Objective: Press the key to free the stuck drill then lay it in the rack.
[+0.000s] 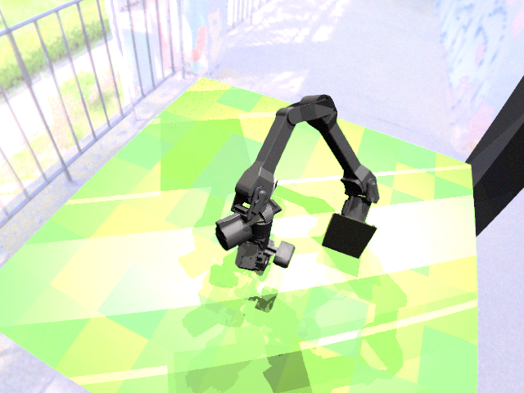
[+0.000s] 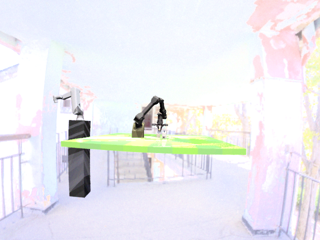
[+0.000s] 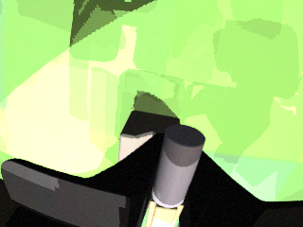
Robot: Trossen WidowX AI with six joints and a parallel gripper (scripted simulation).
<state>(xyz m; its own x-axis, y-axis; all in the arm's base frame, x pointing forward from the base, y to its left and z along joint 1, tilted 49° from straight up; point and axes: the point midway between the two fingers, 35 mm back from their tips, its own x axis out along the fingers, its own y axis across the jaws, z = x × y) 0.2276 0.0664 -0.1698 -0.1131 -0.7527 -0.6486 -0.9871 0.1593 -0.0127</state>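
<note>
The yellowish drill is 4 cm to the right of my gripper tip and 3 cm above it. Round my gripper tip: dark rack 2 cm behind, 4 cm to the right, 4 cm below.
</note>
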